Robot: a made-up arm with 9 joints.
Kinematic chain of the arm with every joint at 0, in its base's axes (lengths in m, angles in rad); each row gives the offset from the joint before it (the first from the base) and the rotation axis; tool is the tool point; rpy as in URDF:
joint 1: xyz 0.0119 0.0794 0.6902 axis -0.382 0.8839 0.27
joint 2: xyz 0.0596 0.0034 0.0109 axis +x
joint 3: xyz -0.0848 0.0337 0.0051 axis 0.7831 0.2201 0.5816
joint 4: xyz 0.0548 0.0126 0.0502 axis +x
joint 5: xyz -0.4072 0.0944 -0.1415 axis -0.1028 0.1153 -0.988
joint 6: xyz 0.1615 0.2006 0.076 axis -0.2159 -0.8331 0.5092
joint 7: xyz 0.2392 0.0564 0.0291 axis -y
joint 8: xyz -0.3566 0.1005 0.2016 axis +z
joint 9: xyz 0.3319 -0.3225 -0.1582 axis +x
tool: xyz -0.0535 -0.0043 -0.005 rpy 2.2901 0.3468 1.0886
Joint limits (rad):
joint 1: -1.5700..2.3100
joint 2: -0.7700..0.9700
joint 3: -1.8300..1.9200
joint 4: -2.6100..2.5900
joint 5: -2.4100..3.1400
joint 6: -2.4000..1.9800
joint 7: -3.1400..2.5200
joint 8: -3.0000..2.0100
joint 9: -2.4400..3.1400
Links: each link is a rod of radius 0.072 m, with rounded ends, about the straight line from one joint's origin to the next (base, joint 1, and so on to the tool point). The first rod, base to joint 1, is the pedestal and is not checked.
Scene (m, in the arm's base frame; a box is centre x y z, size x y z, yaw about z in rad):
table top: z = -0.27
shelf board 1: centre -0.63 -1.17 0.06 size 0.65 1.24 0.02 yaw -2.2
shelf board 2: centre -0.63 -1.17 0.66 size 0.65 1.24 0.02 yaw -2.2
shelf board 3: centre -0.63 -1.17 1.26 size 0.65 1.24 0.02 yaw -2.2
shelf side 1: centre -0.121 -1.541 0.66 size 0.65 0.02 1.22 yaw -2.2
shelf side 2: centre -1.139 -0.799 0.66 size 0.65 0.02 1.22 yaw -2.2
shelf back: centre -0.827 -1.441 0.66 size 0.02 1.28 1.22 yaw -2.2
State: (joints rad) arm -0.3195 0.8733 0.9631 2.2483 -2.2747 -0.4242 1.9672 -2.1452 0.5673
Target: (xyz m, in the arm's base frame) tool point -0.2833 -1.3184 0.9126
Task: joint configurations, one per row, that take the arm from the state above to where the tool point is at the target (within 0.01 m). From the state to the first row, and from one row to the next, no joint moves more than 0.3 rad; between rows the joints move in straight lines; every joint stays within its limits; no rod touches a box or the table.
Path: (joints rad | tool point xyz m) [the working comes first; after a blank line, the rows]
Joints at the target: 0.1945 0.4572 1.0790 2.1642 -2.0418 -0.3229 2.4129 -2.3694 0.5525
Straight joint move there: touches shelf board 2.

1: -0.4065 0.9055 1.0430 2.2774 -2.2866 -0.4702 1.7524 -1.9603 0.5701 | -0.5286 -0.8963 0.3669
2: -0.4935 0.9378 1.1230 2.3064 -2.2985 -0.5163 1.5376 -1.7753 0.5730 | -0.4376 -0.7673 0.3685
3: -0.5805 0.9700 1.2029 2.3355 -2.3104 -0.5623 1.3229 -1.5904 0.5758 | -0.3542 -0.6190 0.3711
4: -0.3383 0.8354 1.2119 2.3188 -2.1674 -0.5496 1.5124 -1.5931 0.5719 | -0.3333 -0.7736 0.5332
5: -0.0961 0.7008 1.2208 2.3021 -2.0245 -0.5369 1.7020 -1.5958 0.5679 | -0.2216 -0.8927 0.7282
6: 0.1460 0.5662 1.2297 2.2854 -1.8815 -0.5242 1.8915 -1.5984 0.5639 | -0.0131 -0.9470 0.9126
7: 0.1622 0.5298 1.1795 2.2450 -1.9349 -0.4571 2.0653 -1.8554 0.5601 | -0.0485 -1.0969 0.9259
8: 0.1783 0.4935 1.1292 2.2046 -1.9884 -0.3900 2.2391 -2.1124 0.5563 | -0.1383 -1.2273 0.9224
9: 0.1945 0.4572 1.0790 2.1642 -2.0418 -0.3229 2.4129 -2.3694 0.5525 | -0.2833 -1.3184 0.9126

